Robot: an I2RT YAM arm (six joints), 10 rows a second.
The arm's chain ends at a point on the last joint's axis. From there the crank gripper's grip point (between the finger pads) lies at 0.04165 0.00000 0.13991 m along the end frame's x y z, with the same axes.
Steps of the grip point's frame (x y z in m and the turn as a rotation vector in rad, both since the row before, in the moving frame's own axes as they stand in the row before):
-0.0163 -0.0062 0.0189 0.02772 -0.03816 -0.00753
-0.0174 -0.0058 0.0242 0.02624 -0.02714 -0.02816
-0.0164 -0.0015 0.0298 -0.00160 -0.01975 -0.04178
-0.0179 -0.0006 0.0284 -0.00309 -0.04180 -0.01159
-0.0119 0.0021 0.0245 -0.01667 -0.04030 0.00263
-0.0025 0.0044 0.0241 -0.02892 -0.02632 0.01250
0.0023 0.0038 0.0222 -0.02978 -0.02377 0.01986
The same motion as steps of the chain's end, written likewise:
-0.0109 -0.0020 0.0175 0.02772 -0.03816 -0.00753
-0.0135 -0.0010 0.0232 0.02624 -0.02714 -0.02816
-0.0136 0.0000 0.0290 -0.00160 -0.01975 -0.04178
-0.0120 -0.0006 0.0268 -0.00309 -0.04180 -0.01159
-0.0062 -0.0003 0.0230 -0.01667 -0.04030 0.00263
0.0012 -0.0002 0.0231 -0.02892 -0.02632 0.01250
0.0057 -0.0012 0.0213 -0.02978 -0.02377 0.01986

